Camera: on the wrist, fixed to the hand. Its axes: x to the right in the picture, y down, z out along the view.
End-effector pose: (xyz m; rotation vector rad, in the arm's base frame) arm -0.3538 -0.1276 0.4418 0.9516 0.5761 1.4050
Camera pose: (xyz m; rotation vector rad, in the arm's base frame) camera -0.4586 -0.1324 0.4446 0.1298 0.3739 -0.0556
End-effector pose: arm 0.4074 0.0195 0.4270 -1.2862 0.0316 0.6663
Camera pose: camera 0.3926 -0.0550 0.3545 -1.2508 -1.4099 -0.4562
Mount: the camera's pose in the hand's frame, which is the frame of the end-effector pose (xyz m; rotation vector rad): -0.0172 0.0611 -0.0836 -0.5536 -0.4080 -1.5291
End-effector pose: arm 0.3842 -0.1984 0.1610 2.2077 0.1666 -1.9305
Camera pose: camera 0.4759 -0.2381 0.1932 -0.8991 -1.9392 1.7724
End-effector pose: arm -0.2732 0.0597 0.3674 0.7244 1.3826 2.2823
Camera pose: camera -0.3128 -0.0357 0.3858 -0.1279 0.5736 1.0393
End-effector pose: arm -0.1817 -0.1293 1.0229 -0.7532 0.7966 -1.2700
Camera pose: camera -0.2230 -0.1076 0.9289 -2.2235 0.0826 -2.0826
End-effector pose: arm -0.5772 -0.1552 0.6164 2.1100 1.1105 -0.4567
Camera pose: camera -0.5379 -0.1286 0.7100 0.3461 2.0797 -1.0080
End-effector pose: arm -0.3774 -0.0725 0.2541 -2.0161 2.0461 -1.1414
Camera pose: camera -0.4695 -0.0268 0.2752 2.5762 -0.2325 -0.0441
